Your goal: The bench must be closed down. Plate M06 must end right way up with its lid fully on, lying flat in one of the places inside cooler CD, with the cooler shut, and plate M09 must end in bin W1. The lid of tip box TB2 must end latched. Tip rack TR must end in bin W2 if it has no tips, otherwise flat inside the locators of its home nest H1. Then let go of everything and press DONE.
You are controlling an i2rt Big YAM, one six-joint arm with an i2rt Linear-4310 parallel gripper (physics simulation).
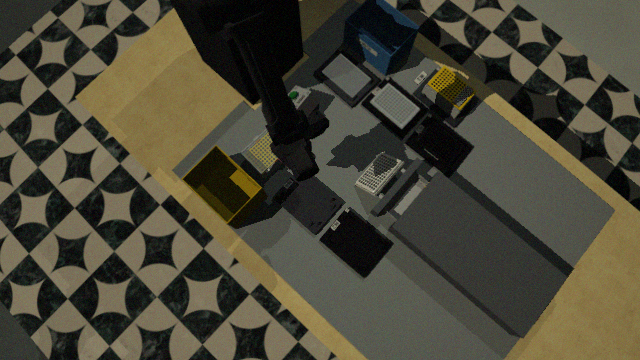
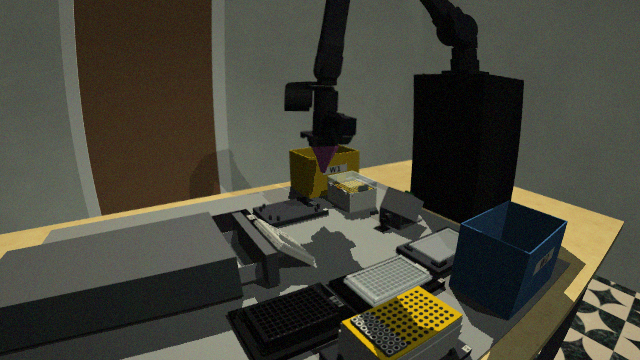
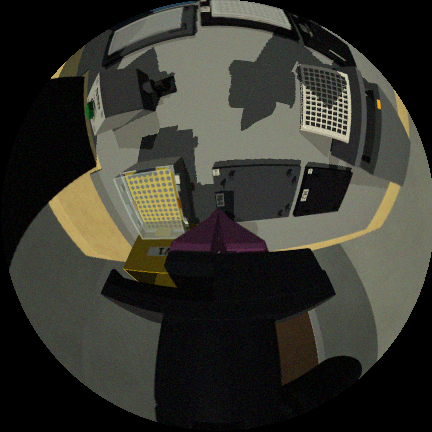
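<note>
My gripper is shut and empty above the table, near tip box TB2. The box's clear lid lies over its yellow rack; I cannot tell whether it is latched. A white plate leans tilted against the drawer front of the partly open cooler. Another white plate and a black plate lie on nests; their labels are unreadable. Yellow tip rack TR holds some tips.
Yellow bin W1 stands behind the tip box. Blue bin W2 is across the table. A pale flat panel lies on a nest. The green DONE button and a dark nest also show.
</note>
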